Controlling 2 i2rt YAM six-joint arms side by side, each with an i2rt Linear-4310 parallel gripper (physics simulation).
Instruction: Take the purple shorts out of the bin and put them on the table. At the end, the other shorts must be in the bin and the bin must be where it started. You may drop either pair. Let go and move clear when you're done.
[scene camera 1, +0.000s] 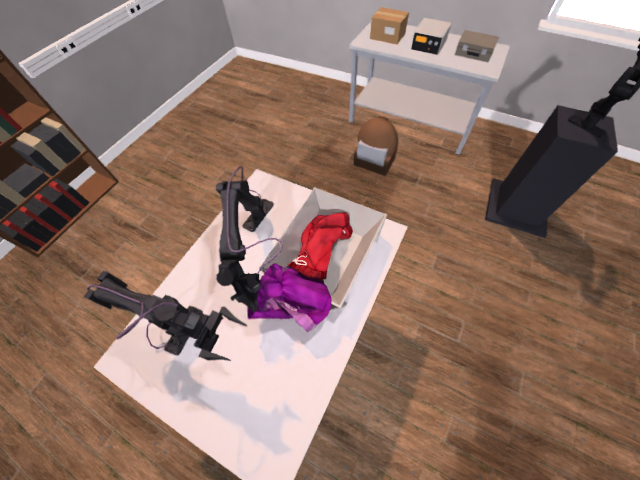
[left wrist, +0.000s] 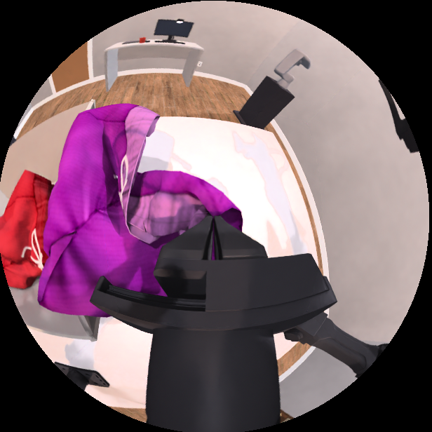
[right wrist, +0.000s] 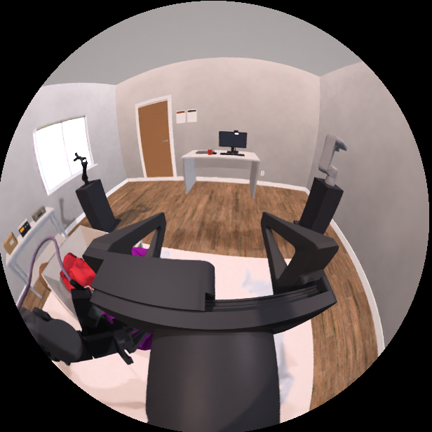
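The purple shorts (scene camera 1: 310, 297) (left wrist: 82, 215) (right wrist: 139, 251) lie bunched across the near end of the bin (scene camera 1: 357, 264) (left wrist: 45, 131) (right wrist: 90, 235). Part hangs outside over the white table top (scene camera 1: 258, 454); whether it touches the table is unclear. My left gripper (scene camera 1: 253, 305) (left wrist: 213, 217) is shut on the outer edge of the purple shorts, outside the bin. The red shorts (scene camera 1: 321, 240) (left wrist: 19, 230) (right wrist: 77, 271) lie inside the bin, their waistband beside the purple cloth. My right gripper (scene camera 1: 237, 342) (right wrist: 213, 217) is open and empty, in front of the purple shorts.
The left arm (scene camera 1: 231, 222) reaches along the bin's left side, close to the right gripper. A bookshelf (scene camera 1: 103, 181) stands at the left. A workbench (scene camera 1: 426, 105), a brown backpack (scene camera 1: 378, 135) and a dark pedestal (scene camera 1: 547, 175) stand beyond the table.
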